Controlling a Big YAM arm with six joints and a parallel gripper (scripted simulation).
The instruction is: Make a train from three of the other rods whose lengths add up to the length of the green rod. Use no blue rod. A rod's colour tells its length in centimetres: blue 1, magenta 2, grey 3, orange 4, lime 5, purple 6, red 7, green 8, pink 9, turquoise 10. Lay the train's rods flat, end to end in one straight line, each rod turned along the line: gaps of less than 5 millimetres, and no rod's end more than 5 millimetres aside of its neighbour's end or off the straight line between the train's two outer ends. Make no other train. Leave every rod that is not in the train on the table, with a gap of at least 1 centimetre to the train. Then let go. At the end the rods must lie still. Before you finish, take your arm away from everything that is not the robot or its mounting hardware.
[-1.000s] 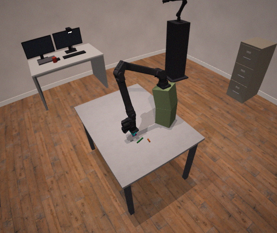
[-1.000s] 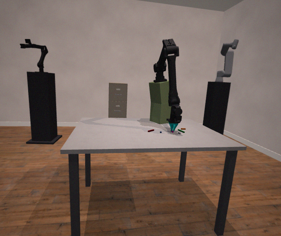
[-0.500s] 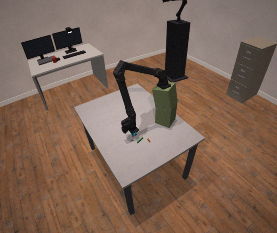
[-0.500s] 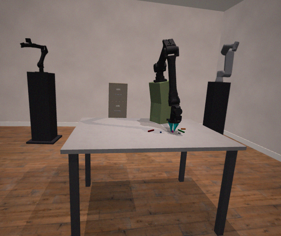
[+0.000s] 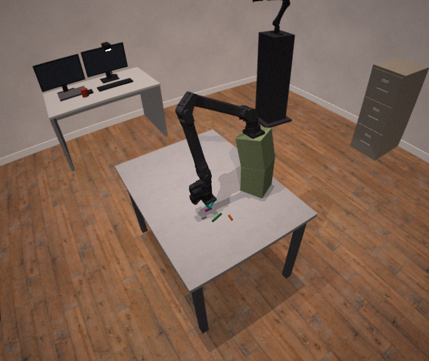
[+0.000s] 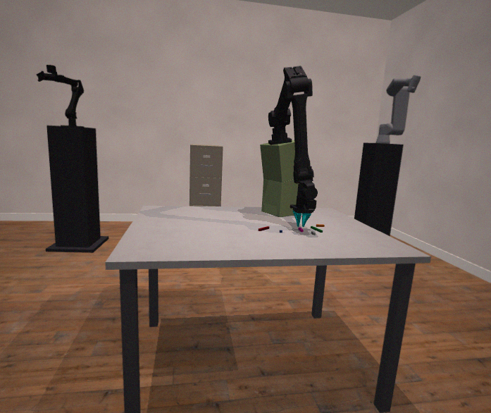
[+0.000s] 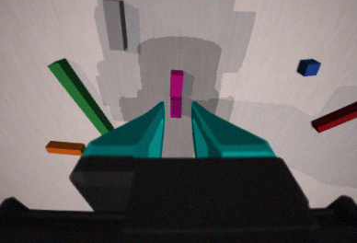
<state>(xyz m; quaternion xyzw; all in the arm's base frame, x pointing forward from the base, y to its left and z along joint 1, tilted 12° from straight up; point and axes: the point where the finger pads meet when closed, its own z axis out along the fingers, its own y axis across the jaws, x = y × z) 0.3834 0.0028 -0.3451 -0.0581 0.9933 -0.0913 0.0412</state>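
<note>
The orange rod is 12 cm to the left of my hand, 8 cm behind it and 2 cm below it. Also, from my hand: grey rod 5 cm to the left, 5 cm ahead, 2 cm below; then green rod 8 cm to the left, 2 cm below, 1 cm behind; then small blue rod 10 cm to the right, 4 cm ahead, 2 cm below.
</note>
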